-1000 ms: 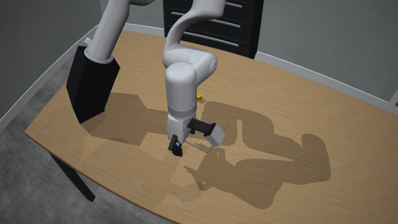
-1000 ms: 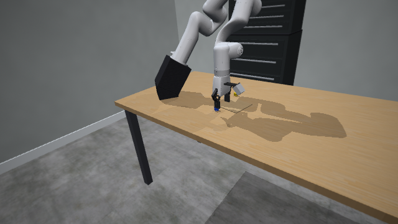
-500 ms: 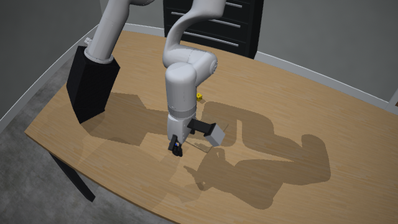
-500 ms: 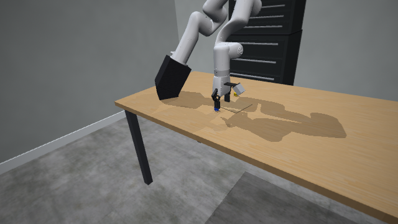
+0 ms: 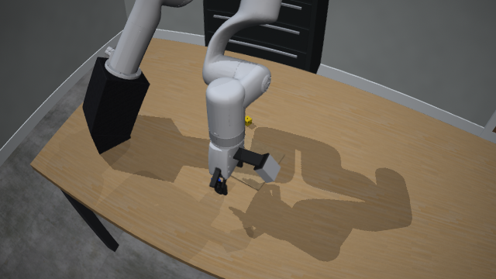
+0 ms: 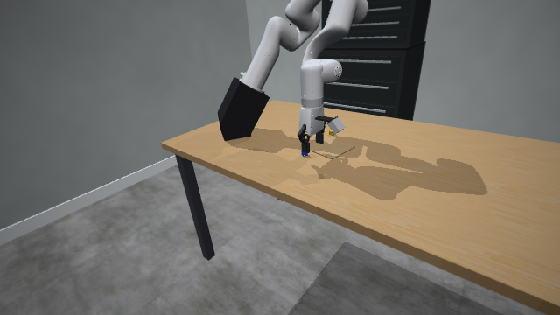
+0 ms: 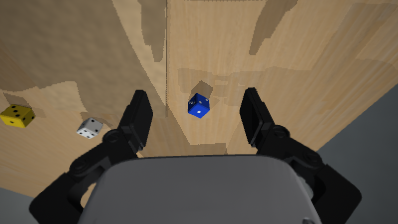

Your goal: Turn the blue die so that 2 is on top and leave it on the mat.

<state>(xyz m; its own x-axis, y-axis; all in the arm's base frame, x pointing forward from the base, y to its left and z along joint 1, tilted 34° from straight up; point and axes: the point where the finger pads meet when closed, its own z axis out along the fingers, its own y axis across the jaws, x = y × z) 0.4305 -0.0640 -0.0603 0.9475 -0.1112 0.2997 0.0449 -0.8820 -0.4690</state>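
Right now my hand is 40 mm past the blue die and 40 mm above it. Also, from my hand: white die: 150 mm to the left, 80 mm behind, 40 mm below; then yellow die: 220 mm to the left, 60 mm behind, 40 mm below; then mat: 100 mm to the left, 50 mm below, 10 mm ahead.
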